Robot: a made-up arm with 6 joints.
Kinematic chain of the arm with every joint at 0, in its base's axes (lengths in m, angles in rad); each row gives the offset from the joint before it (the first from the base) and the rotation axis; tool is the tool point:
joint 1: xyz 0 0 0.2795 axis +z
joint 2: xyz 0 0 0 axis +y
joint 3: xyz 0 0 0.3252 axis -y
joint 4: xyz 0 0 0 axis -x
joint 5: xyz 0.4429 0 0 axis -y
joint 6: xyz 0 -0.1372 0 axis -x
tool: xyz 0 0 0
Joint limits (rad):
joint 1: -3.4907..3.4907
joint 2: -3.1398..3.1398
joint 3: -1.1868..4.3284
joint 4: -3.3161..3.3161
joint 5: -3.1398..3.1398
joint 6: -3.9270..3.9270
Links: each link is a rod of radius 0.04 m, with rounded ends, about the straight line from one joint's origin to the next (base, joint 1, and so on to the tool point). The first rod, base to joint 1, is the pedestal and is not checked.
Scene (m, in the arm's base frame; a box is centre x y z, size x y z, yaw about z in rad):
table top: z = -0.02
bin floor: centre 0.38 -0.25 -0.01 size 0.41 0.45 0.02 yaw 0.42
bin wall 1: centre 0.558 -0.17 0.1 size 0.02 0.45 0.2 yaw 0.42
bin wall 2: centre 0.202 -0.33 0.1 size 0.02 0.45 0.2 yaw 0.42
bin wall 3: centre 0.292 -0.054 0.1 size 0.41 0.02 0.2 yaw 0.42
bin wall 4: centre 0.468 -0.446 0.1 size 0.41 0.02 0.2 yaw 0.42
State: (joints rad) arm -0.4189 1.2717 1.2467 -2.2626 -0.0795 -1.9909
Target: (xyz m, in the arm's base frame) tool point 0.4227 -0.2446 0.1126
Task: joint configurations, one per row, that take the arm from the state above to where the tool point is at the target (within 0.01 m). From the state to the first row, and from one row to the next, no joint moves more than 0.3 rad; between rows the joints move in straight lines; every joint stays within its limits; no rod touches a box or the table.
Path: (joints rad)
1: -0.5252 1.0775 0.9743 -2.1295 0.0044 -2.0860
2: -0.6315 0.8833 0.7020 -1.9963 0.0883 -2.1811
3: -0.7378 0.6891 0.4296 -1.8632 0.1722 -2.2761
4: -0.8441 0.4949 0.1573 -1.7301 0.2562 -2.3712
5: -0.7496 0.6590 0.1211 -1.8911 0.0883 -2.1811
6: -0.6550 0.8231 0.0849 -2.0521 -0.0795 -1.9909

